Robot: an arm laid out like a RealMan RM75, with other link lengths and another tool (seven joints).
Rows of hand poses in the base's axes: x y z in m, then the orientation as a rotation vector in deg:
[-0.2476, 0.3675, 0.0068, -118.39, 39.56, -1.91]
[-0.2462, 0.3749, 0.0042, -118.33, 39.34, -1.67]
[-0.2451, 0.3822, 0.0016, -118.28, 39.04, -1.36]
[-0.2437, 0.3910, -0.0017, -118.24, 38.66, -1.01]
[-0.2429, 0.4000, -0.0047, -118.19, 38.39, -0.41]
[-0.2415, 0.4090, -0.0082, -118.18, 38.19, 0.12]
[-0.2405, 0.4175, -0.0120, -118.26, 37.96, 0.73]
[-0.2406, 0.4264, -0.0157, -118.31, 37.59, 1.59]
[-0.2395, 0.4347, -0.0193, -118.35, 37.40, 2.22]
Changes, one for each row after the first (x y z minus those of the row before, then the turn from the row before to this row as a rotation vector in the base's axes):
[0.0014, 0.0074, -0.0026, 0.15, 0.05, 0.23]
[0.0011, 0.0073, -0.0026, 0.17, 0.07, 0.31]
[0.0014, 0.0088, -0.0033, 0.19, 0.06, 0.38]
[0.0008, 0.0090, -0.0030, 0.23, 0.28, 0.40]
[0.0014, 0.0090, -0.0035, 0.16, 0.27, 0.34]
[0.0010, 0.0085, -0.0038, 0.10, 0.33, 0.41]
[-0.0001, 0.0089, -0.0037, 0.21, 0.44, 0.59]
[0.0011, 0.0083, -0.0036, 0.13, 0.36, 0.38]

